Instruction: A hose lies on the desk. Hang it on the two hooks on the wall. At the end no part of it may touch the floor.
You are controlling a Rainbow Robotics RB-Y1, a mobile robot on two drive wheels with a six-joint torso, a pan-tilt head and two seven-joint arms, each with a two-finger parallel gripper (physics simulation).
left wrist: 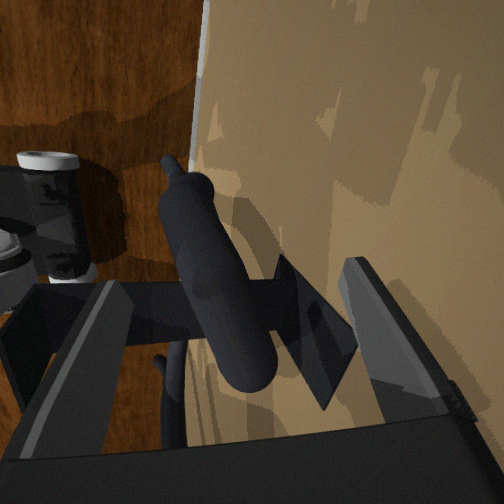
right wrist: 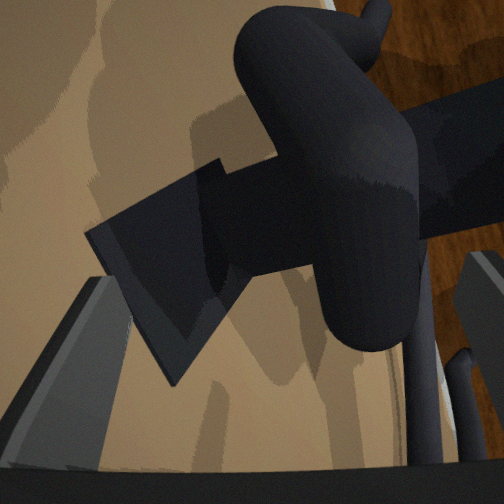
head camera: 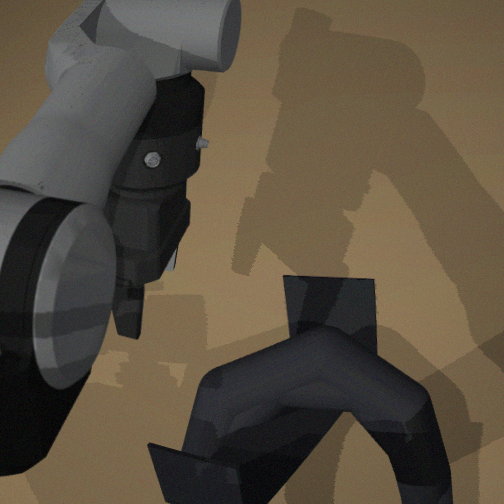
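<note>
The dark hose [head camera: 320, 380] lies draped over two dark hooks on the tan wall: one hook's plate [head camera: 330, 305] shows above it and another [head camera: 195, 475] at the bottom. My left gripper [head camera: 130, 310] hangs apart from the hose, to its left. In the left wrist view the left gripper [left wrist: 235, 277] is open, and the hose [left wrist: 215, 280] rests across the hook bar [left wrist: 310, 330] beyond the fingers, touching neither. In the right wrist view the right gripper [right wrist: 287, 267] is open and empty, with the hose [right wrist: 345, 190] over the hook [right wrist: 165, 280] ahead of it. Thin hose parts [right wrist: 422, 375] hang down along the wall.
The tan wall panel [left wrist: 375, 150] stands close ahead of both grippers. A dark wooden surface [left wrist: 100, 75] lies beyond the wall's edge. A black cylinder with a white rim [left wrist: 52, 215] stands on it at the left.
</note>
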